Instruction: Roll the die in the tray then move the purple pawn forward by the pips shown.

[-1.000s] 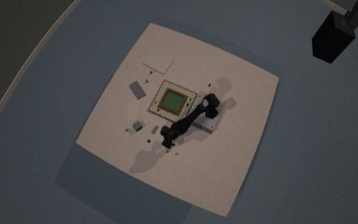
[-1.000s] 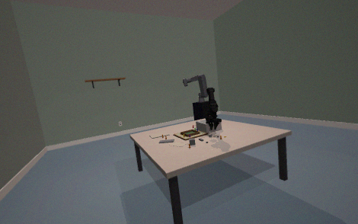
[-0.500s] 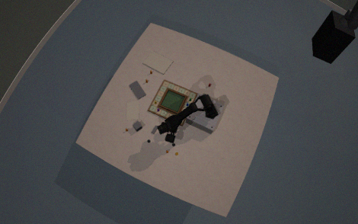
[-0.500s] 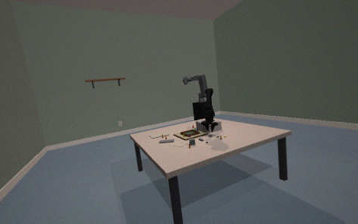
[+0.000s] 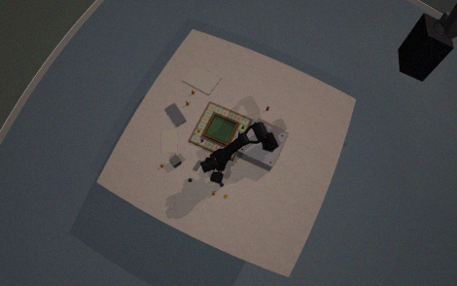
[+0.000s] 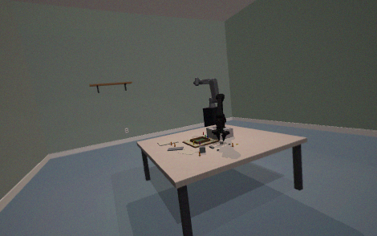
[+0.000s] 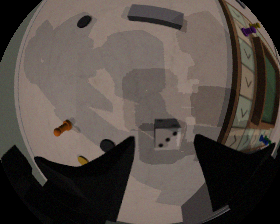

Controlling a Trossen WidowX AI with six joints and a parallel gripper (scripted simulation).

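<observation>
My gripper tip is 2 cm above the die. The rest, counted from my gripper tip: green tray 25 cm to the right, 7 cm ahead, 3 cm below; then purple pawn 15 cm to the right, 15 cm ahead; then yellow pawn 20 cm to the right, 19 cm ahead.
</observation>
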